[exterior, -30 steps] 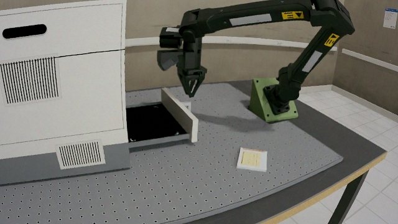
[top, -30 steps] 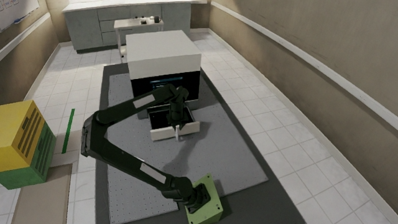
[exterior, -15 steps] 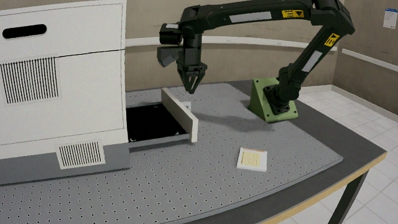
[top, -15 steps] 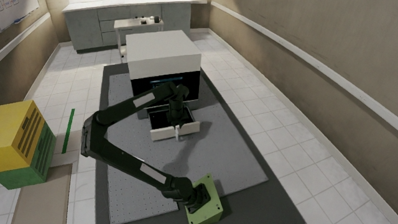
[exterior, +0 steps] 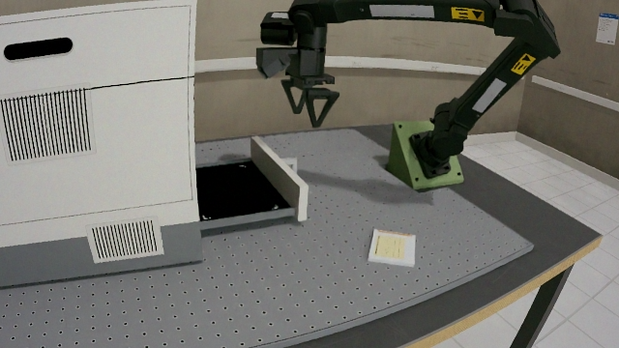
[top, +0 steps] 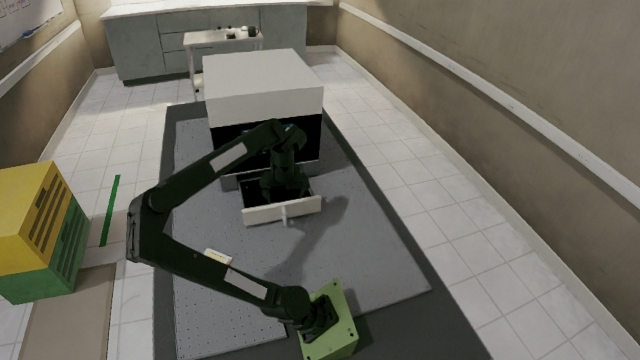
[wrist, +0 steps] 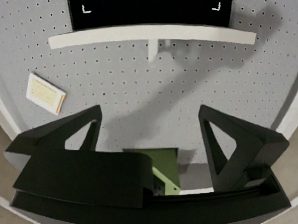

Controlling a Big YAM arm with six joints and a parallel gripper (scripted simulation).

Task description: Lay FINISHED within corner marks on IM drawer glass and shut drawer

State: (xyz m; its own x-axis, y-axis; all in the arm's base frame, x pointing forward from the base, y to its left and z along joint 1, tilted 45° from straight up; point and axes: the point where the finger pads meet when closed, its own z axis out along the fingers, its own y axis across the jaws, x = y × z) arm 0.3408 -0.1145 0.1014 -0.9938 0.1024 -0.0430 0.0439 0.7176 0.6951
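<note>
Right now the cassette is 250 mm to the left of my hand, 170 mm below it and 60 mm behind it. Round my hand: imager drawer (170 mm ahead, 120 mm below, 10 mm to the right).
</note>
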